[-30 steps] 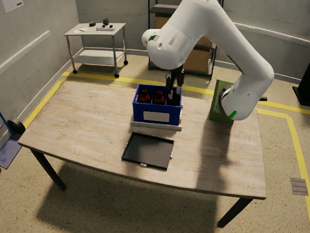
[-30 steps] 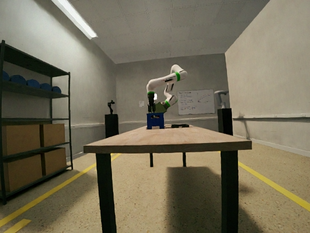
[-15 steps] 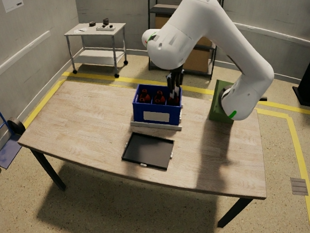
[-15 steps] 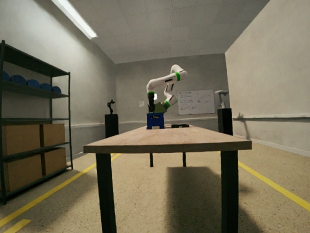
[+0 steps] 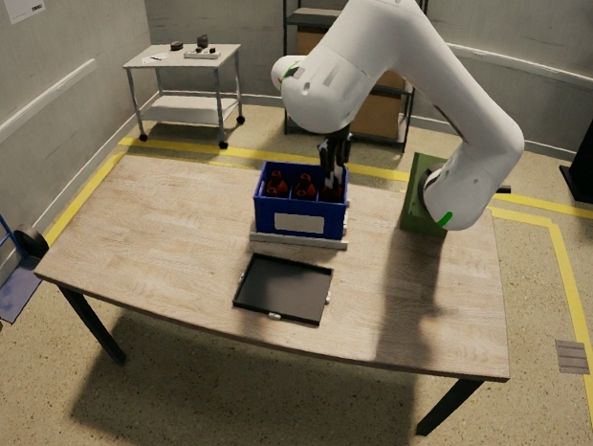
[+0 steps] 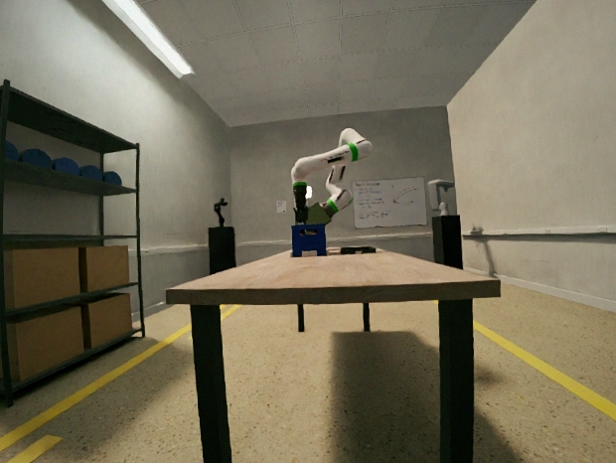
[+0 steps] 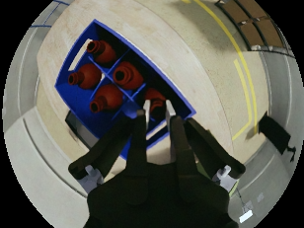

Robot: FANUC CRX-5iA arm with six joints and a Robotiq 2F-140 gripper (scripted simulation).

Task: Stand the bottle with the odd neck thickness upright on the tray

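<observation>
The bottle is 9 cm below my hand, 9 cm ahead of it and 1 cm to the left of it. The rest, counted from my hand: dark tray 33 cm to the left, 16 cm below, 9 cm ahead; blue crate 9 cm below, 9 cm ahead, 5 cm to the left.
</observation>
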